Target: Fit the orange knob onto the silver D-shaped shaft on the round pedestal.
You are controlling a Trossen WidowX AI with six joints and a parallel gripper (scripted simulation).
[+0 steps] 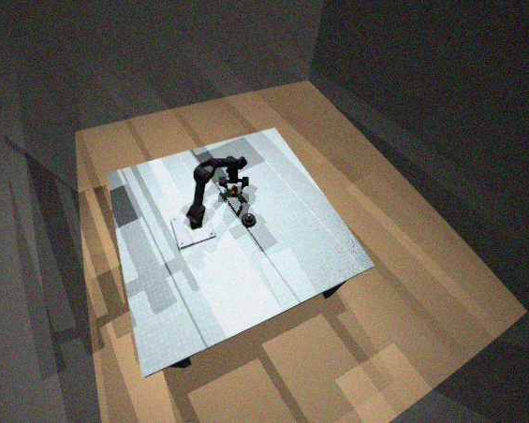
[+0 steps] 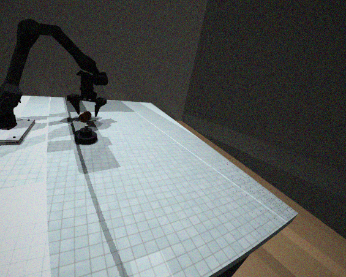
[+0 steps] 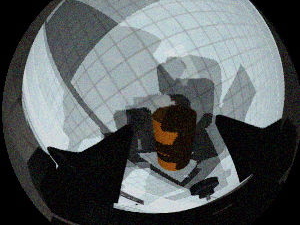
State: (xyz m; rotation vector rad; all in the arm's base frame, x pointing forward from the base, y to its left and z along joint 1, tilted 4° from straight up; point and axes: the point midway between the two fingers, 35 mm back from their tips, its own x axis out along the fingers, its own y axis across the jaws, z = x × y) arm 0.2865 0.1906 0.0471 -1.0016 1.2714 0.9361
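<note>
Right now the orange knob is right at my gripper tip. From my gripper tip the other things lie so: dark round pedestal 2 cm ahead, 24 cm to the right, 1 cm above.
</note>
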